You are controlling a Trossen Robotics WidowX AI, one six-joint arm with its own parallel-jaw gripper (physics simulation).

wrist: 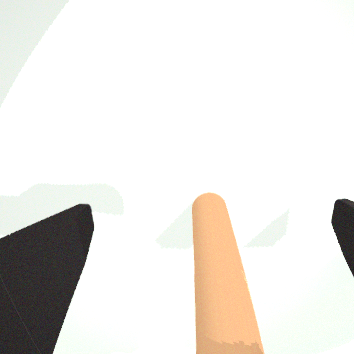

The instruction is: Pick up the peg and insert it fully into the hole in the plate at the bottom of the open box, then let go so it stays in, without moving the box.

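Frame: origin at the arm's base, x ahead, y left, z up, level; millimetres.
Where they show: gripper, fingertip midpoint: [217,215].
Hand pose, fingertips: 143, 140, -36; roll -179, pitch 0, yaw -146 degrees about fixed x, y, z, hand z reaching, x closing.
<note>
After its pixels a point has its place, as x, y, z.
The peg [220,280] {146, 140, 0} is a light orange-tan cylinder in the lower middle of the wrist view. Its far end is rounded in outline, and its near end runs out of the bottom edge of the view. My gripper [217,215] {143, 140, -36} is wide open, with one black finger at the left and the other at the right edge. The peg lies in the space between the two fingers as seen here, a little right of the middle of the view, and neither finger touches it. The open box and the plate with the hole do not show in this view.
A white surface [150,110] {181, 125, -54} spreads behind the peg. Pale grey-green shadows lie on it near the left fingertip and on both sides of the peg. A pale grey area fills the upper left corner.
</note>
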